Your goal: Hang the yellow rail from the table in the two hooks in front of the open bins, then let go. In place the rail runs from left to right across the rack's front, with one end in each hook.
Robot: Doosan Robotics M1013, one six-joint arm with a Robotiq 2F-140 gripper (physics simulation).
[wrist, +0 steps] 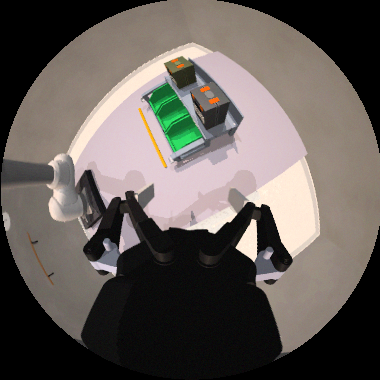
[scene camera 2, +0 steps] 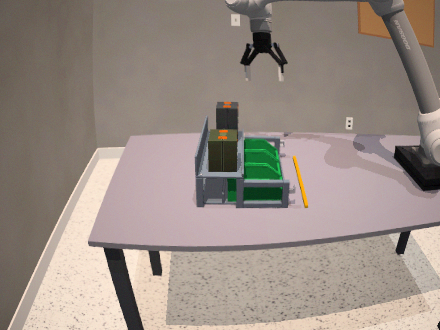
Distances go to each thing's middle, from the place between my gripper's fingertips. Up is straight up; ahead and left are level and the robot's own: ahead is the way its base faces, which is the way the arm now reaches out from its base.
Scene:
I see my gripper 13 cm short of the dark grey toolbox (wrist: 210, 104), 20 cm to the right of it and 11 cm above it. Also, from my hand: olive toolbox (scene camera 2: 222, 144): 13 cm ahead, 43 cm to the left, 12 cm below.

